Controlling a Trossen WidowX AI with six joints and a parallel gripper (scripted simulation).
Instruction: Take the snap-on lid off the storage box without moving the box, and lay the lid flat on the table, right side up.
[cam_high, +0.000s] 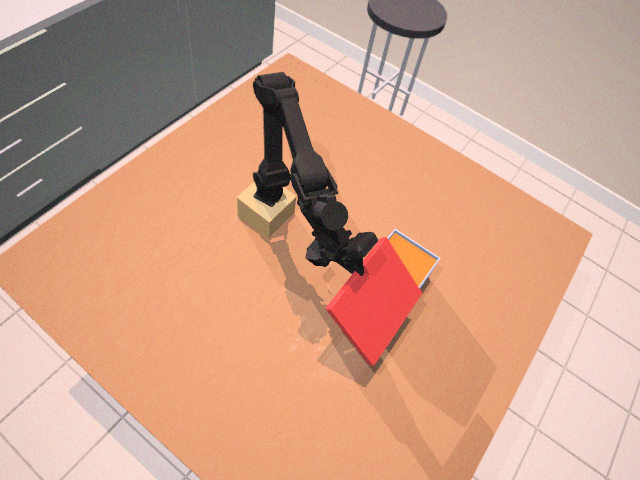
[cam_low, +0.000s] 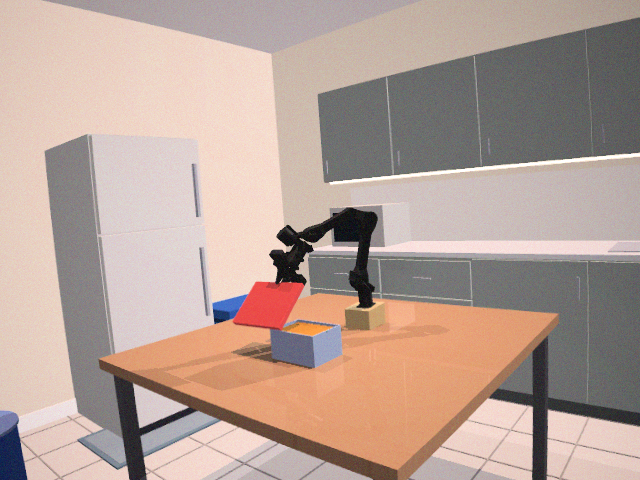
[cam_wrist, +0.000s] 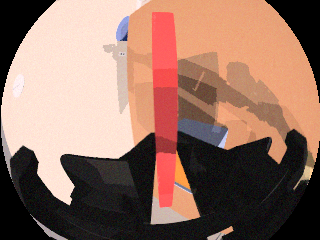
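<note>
Right now my gripper tip is 6 cm short of the red lid, 1 cm to the left of it and 5 cm above it. The rest, counted from my gripper tip: storage box: 7 cm ahead, 15 cm to the left, 18 cm below.
</note>
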